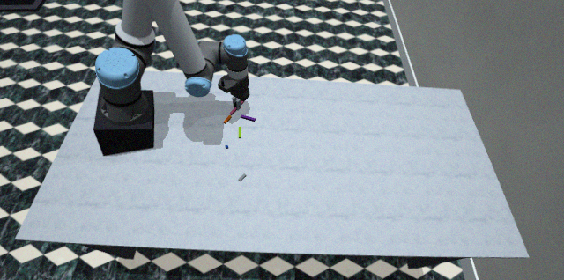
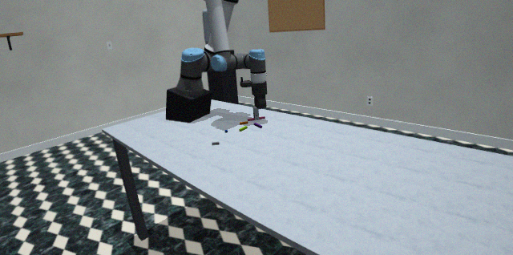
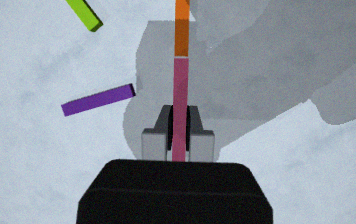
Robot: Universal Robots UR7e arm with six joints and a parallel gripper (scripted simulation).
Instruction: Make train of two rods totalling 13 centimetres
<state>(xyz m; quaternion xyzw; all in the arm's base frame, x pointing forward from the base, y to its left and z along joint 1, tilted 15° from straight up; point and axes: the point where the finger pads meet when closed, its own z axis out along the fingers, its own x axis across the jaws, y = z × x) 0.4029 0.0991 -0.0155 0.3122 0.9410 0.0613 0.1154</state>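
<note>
My gripper is now 1 cm above the pink rod. Also, from my hand: orange rod (4 cm behind, 5 cm to the right, 3 cm below); then purple rod (5 cm ahead, 5 cm to the right, 3 cm below); then lime rod (1 cm ahead, 12 cm to the right, 3 cm below).
</note>
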